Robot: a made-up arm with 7 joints.
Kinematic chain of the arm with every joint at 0, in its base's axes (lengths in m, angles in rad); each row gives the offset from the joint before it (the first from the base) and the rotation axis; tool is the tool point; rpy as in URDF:
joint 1: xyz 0 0 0.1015 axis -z
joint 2: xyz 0 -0.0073 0.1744 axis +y
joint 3: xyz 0 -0.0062 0.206 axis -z
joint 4: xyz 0 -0.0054 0.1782 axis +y
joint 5: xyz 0 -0.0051 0.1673 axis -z
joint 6: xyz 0 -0.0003 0.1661 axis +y
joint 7: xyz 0 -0.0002 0.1 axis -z
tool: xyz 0 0 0 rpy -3.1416 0 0
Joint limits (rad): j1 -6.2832..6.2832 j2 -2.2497..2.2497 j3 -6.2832..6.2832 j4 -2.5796..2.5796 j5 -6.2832..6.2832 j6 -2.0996..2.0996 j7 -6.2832..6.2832
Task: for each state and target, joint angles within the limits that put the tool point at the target. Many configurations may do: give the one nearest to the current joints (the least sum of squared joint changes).
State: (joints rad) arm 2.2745 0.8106 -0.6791 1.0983 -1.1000 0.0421 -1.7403
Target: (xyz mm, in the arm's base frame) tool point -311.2 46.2 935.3
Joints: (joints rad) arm 3.0198 -0.0582 0.1223 0.9533 -1.1124 -0.1941 -1.7403
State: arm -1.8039 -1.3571 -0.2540 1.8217 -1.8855 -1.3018 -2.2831
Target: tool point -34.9 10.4 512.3
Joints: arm -1.8048 -1.1588 -0.6050 2.4075 -2.1196 -1.2187 -2.2831
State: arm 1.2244 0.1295 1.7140 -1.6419 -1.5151 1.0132 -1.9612
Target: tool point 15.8 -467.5 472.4
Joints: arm 1.9802 0.3891 2.3361 -1.6932 -1.5339 1.1313 -1.9612
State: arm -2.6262 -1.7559 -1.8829 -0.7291 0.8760 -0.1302 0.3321
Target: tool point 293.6 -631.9 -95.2
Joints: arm -1.6688 -2.1685 -1.8672 -0.5236 0.8844 -0.1768 0.3321
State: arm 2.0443 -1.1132 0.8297 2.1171 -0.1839 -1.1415 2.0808
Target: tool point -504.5 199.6 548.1
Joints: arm 1.1784 -1.2020 1.1900 1.6056 -0.2392 -0.9613 2.0808
